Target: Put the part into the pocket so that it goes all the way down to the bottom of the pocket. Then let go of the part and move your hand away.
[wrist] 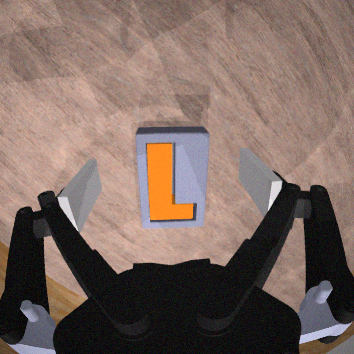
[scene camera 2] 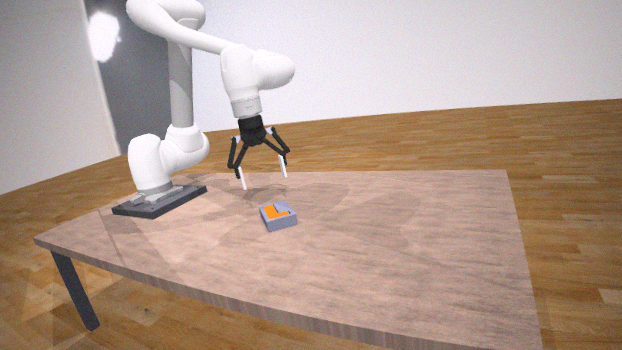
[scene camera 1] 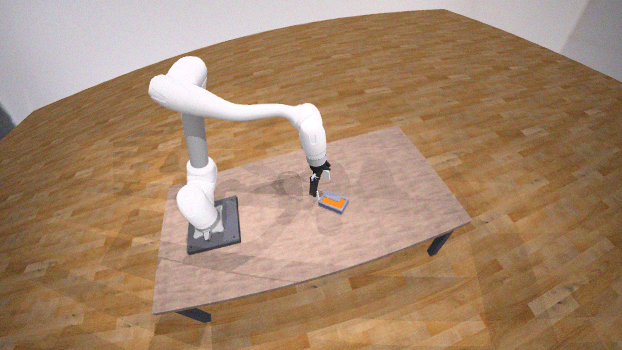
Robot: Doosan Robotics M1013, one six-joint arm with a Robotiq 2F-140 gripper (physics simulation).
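Seen in the pictures: gripper, between the fingertips: (wrist: 168,168) (scene camera 2: 265,182) (scene camera 1: 322,188); arm's base, origin of its link: (scene camera 2: 157,195) (scene camera 1: 209,222).
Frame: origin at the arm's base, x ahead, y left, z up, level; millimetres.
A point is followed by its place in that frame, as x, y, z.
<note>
The orange L-shaped part (scene camera 1: 330,202) @[683, -95, 5] (scene camera 2: 272,212) @[700, -104, 5] (wrist: 160,182) @[689, -95, 4] lies flat in the L-shaped pocket of the grey-blue block (scene camera 1: 330,210) @[673, -124, -17] (scene camera 2: 282,223) @[752, -137, -13] (wrist: 198,170) @[712, -50, 5]. Its top looks level with the block's rim or slightly below it, with thin dark gaps along some edges. The pocket's bottom is hidden under the part. The block rests on the table. My gripper (scene camera 1: 321,185) @[656, -52, 84] (scene camera 2: 264,177) @[656, -52, 84] (wrist: 168,168) @[656, -52, 84] is wide open and empty, above the block and apart from it. In the wrist view the fingertips stand to either side of the block.
The block stands on the brown wooden table (scene camera 1: 390,200) @[1005, -176, -31] (scene camera 2: 400,270) @[1124, -280, -31] (wrist: 75,115) @[545, -114, -31]. The arm's dark base plate (scene camera 1: 230,220) @[130, -27, 1] (scene camera 2: 155,206) @[129, -111, 1] is mounted near one end of the table. Shadows fall across the table top.
</note>
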